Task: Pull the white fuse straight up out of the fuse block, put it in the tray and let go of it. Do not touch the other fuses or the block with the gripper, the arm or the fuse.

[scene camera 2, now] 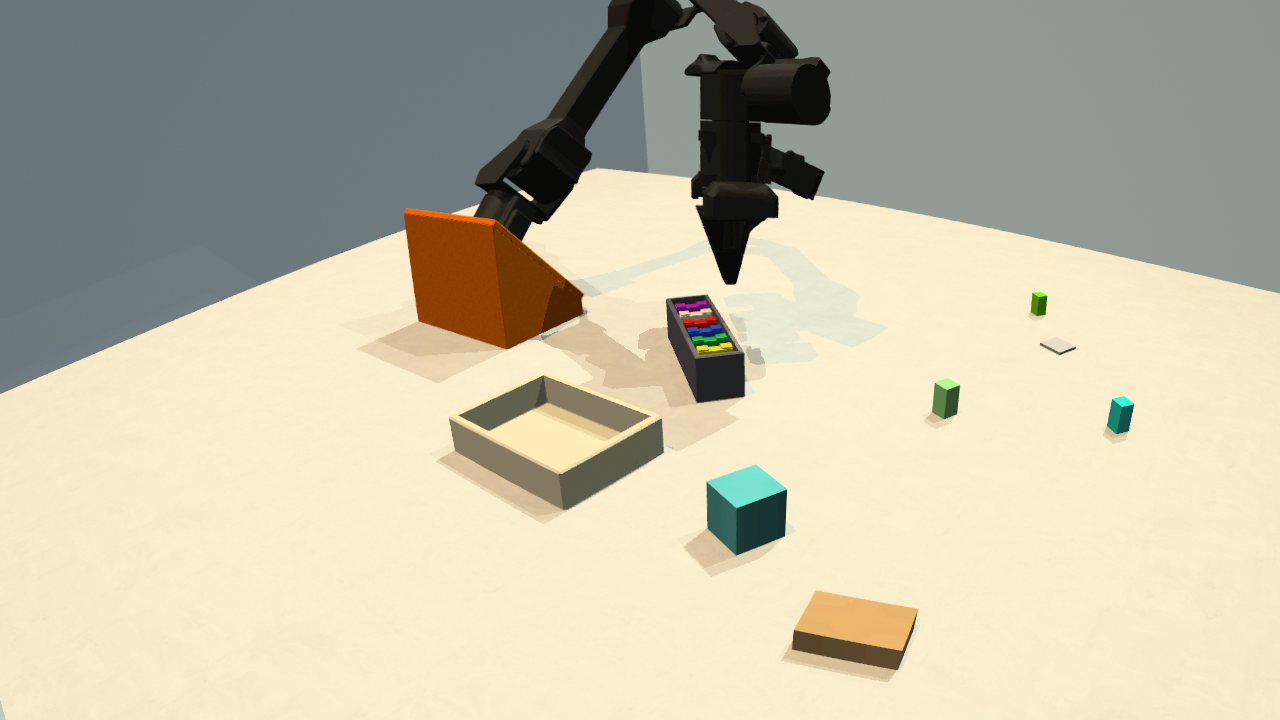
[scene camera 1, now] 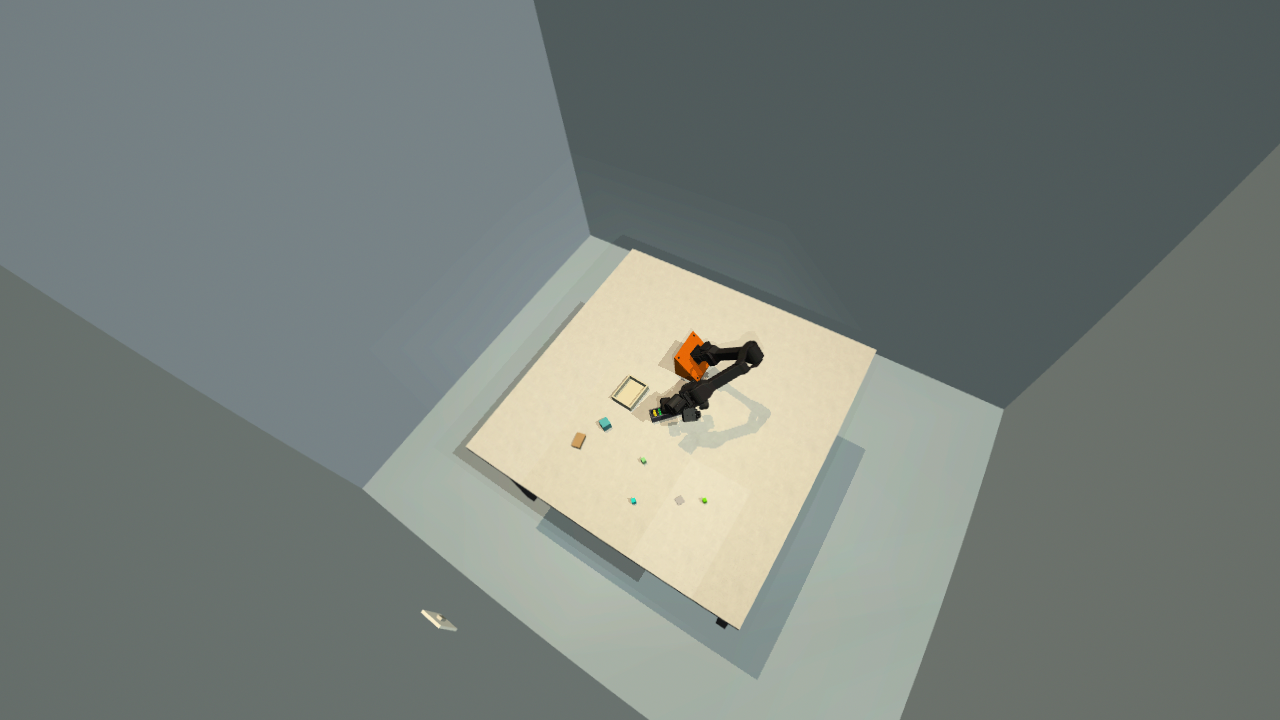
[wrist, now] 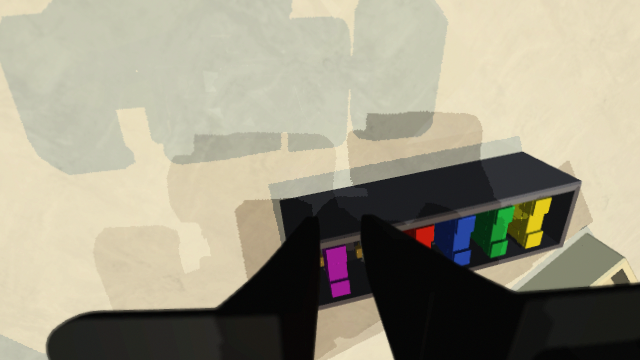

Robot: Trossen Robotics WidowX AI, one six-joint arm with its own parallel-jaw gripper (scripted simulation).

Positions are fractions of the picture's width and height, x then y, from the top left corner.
In view: the gripper (scene camera 2: 0.57,0.39), a magenta fuse (wrist: 0.52,0.72), a teal cube (scene camera 2: 0.58,0.71), a tan slab (scene camera 2: 0.67,0.87), a tray (scene camera 2: 0.44,0.61), a blue fuse (wrist: 0.71,0.66) and a green fuse (wrist: 0.77,0.64).
The gripper shows as well in the wrist view (wrist: 0.53,0.63). The tray shows as well in scene camera 1 (scene camera 1: 0.49,0.55) and in the wrist view (wrist: 0.92,0.73). The wrist view does not show the teal cube: it is out of frame. The wrist view misses the tan slab: it is out of frame.
